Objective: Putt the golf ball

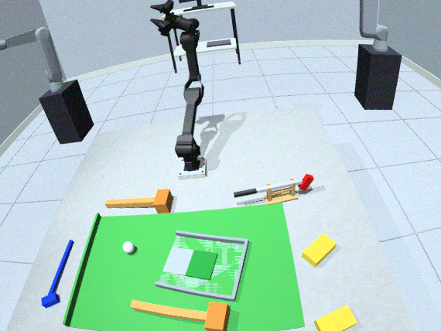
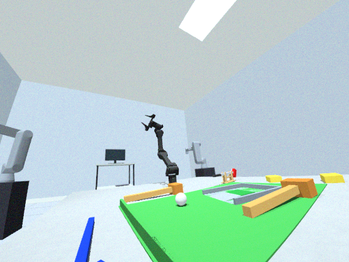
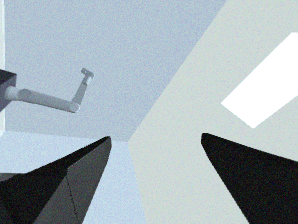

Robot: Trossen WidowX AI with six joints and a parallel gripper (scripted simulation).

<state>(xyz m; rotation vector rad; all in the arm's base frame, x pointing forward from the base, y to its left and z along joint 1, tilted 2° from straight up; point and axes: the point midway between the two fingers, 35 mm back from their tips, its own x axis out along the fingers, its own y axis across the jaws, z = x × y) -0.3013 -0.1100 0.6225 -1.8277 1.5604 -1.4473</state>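
Now: the red putter 510 mm ahead of my gripper tip, 480 mm to the left of it and 590 mm below it. The rest, counted from my gripper tip: blue putter: 900 mm ahead, 290 mm to the right, 630 mm below; white golf ball: 760 mm ahead, 20 mm to the right, 620 mm below; wooden rack: 510 mm ahead, 500 mm to the left, 610 mm below.
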